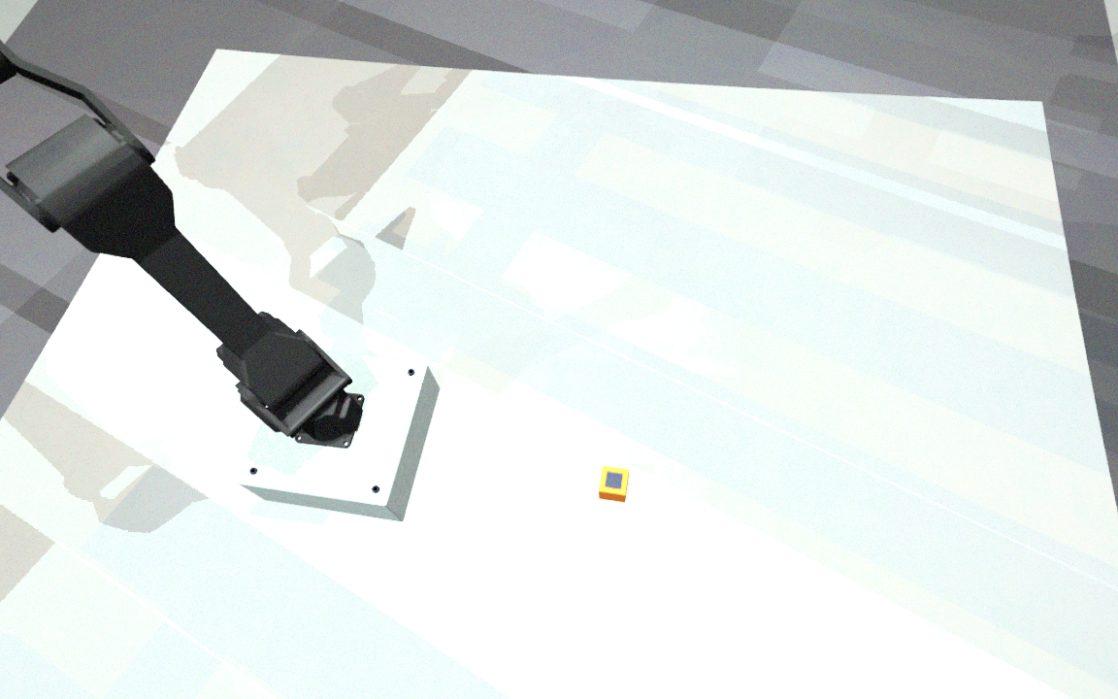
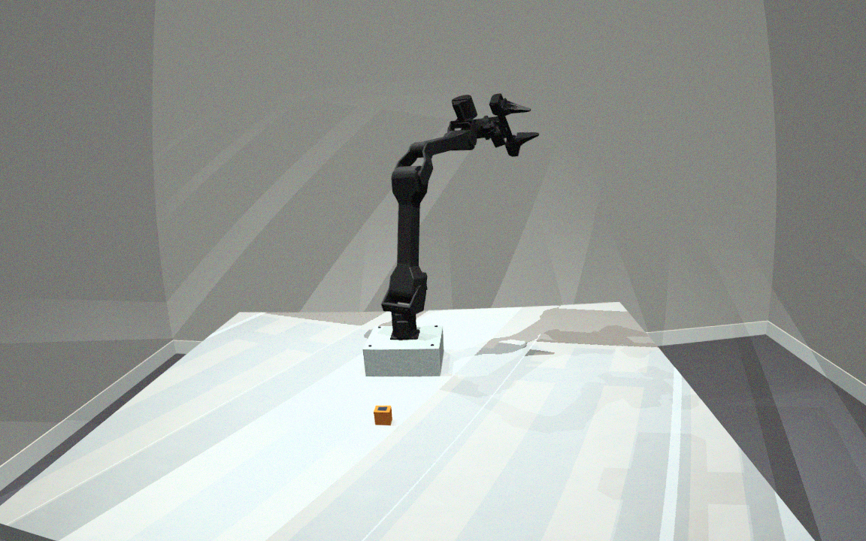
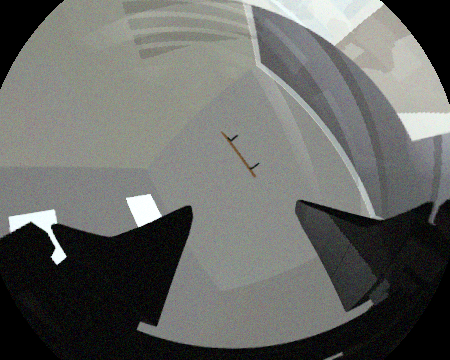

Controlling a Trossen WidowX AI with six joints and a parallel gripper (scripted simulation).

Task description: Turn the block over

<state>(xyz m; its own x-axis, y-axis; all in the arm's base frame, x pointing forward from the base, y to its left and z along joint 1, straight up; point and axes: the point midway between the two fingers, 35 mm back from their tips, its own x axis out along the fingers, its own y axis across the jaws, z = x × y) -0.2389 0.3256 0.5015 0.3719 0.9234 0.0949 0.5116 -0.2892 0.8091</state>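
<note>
Now: the orange block 55 cm below my gripper tip, 55 cm ahead of it and 38 cm to the right of it.
</note>
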